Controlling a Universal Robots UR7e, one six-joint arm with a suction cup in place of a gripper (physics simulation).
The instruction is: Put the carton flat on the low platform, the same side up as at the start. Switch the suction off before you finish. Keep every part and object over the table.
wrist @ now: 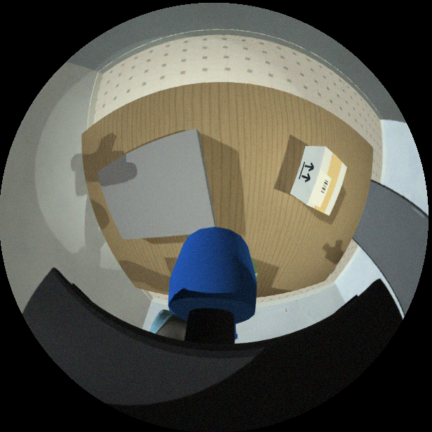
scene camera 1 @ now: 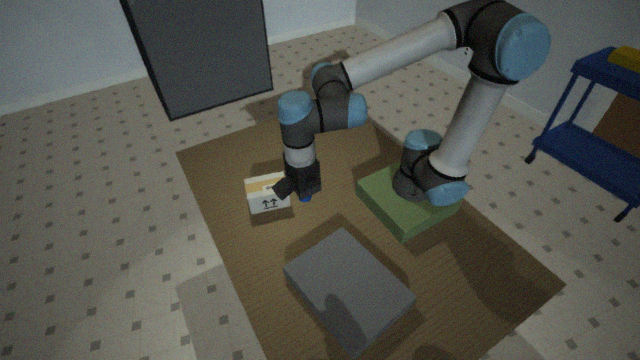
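Pixels of known places: arm's base, origin of the base link: (scene camera 1: pixel 413 185).
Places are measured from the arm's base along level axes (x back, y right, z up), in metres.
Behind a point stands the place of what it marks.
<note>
A small white carton (scene camera 1: pixel 269 201) @[x -0.473, y 0.219, z -0.024 m] (wrist: pixel 310 178) with an orange-yellow band and a label on top stands on the table, the two arrows on its side pointing up. The low platform (scene camera 1: pixel 350 285) @[x -0.404, y -0.200, z -0.025 m] (wrist: pixel 155 187) is a grey flat block on the table, with its top bare. My gripper (scene camera 1: pixel 305 200) (wrist: pixel 213 235), a blue suction cup, hangs above the table, apart from both the carton and the platform, with nothing on it. In the scene view part of the carton's top is hidden behind the dark wrist part.
The arm's base stands on a green block (scene camera 1: pixel 385 202) @[x -0.133, y -0.011, z -0.004 m] on the wooden table (scene camera 1: pixel 235 250) @[x -0.648, y 0.120, z -0.073 m] (wrist: pixel 255 115). A blue cart (scene camera 1: pixel 580 155) stands on the floor at the right, and a dark panel (scene camera 1: pixel 205 55) stands beyond the table's far edge.
</note>
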